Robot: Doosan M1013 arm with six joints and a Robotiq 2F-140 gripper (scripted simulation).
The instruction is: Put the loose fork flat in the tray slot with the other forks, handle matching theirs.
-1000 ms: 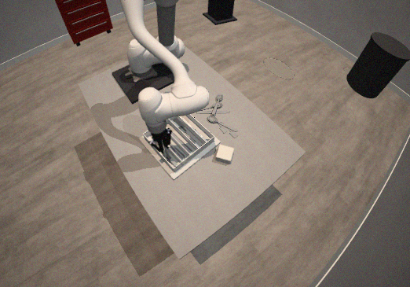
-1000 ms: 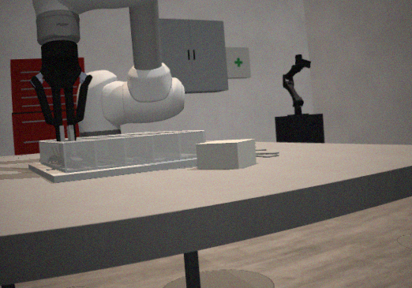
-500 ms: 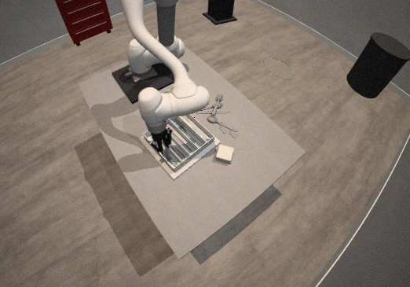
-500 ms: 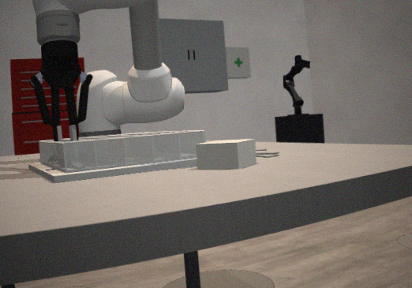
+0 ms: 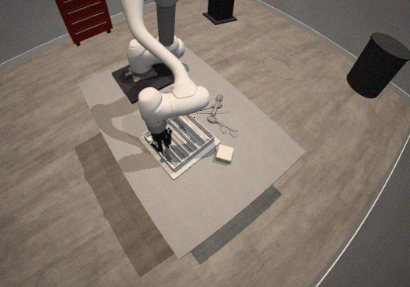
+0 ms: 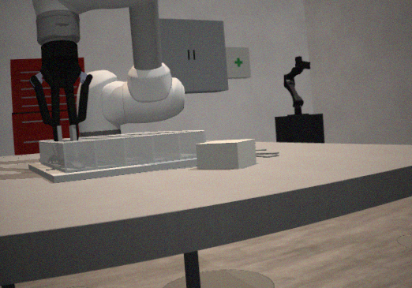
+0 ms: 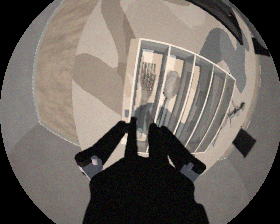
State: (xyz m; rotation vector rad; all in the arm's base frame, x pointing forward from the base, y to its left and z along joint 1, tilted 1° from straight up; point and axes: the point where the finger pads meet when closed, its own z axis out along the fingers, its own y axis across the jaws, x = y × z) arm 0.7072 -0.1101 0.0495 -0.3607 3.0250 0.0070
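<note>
Right now the cutlery tray is 6 cm behind my hand, 10 cm to the left of it and 1 cm below it. Also, from my hand: white box: 15 cm ahead, 28 cm to the left, 4 cm below.
</note>
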